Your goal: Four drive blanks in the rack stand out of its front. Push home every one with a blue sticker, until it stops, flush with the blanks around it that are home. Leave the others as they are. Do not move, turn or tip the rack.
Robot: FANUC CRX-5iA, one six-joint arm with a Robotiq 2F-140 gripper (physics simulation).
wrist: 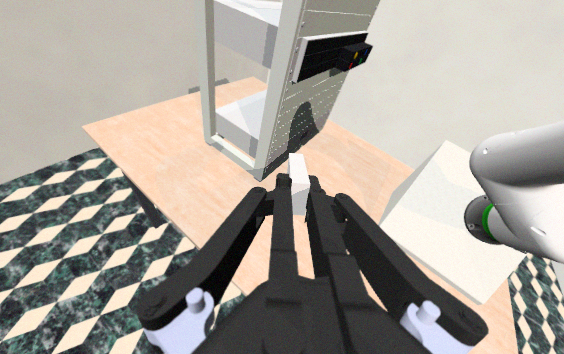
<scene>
The picture shows: my gripper and a rack.
</scene>
